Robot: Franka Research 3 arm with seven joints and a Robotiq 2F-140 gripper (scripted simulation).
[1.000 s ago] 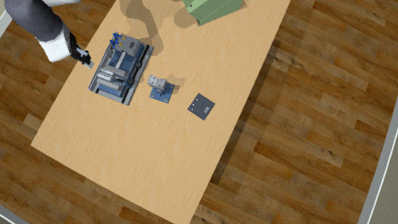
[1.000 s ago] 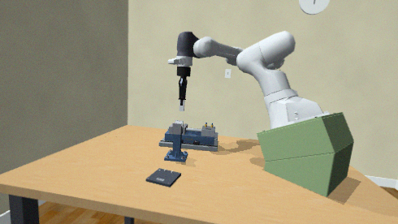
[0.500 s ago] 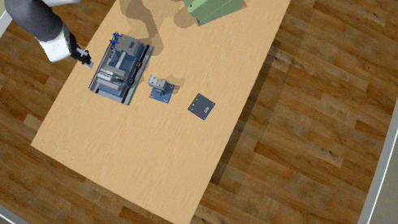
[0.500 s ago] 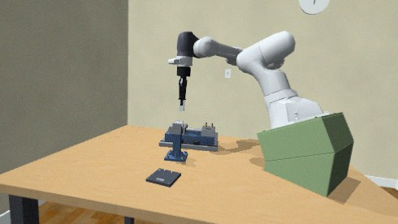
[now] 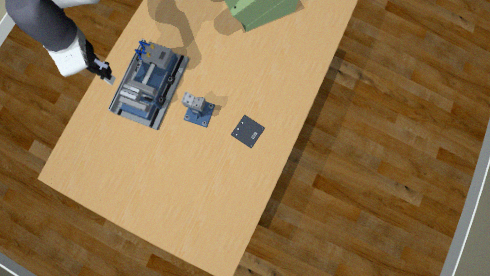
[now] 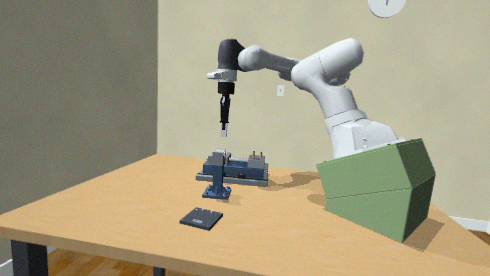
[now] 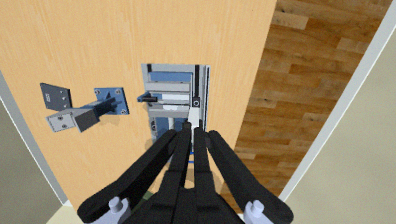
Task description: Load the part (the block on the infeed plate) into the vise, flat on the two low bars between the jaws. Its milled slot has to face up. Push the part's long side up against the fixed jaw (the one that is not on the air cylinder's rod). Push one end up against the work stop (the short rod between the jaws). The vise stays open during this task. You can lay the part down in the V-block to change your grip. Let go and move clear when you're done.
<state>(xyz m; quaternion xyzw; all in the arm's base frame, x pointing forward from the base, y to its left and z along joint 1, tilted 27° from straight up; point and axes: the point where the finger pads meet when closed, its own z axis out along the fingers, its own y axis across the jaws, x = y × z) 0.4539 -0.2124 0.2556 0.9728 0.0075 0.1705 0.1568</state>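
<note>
My hand is 40 mm to the right of the grey part and 100 mm above it. The rest, counted from my hand: vise (70 mm behind, 70 mm to the left, 160 mm below); dark work stop rod (10 mm ahead, 110 mm to the left, 110 mm below); grey air cylinder (160 mm behind, 70 mm to the left, 120 mm below).
</note>
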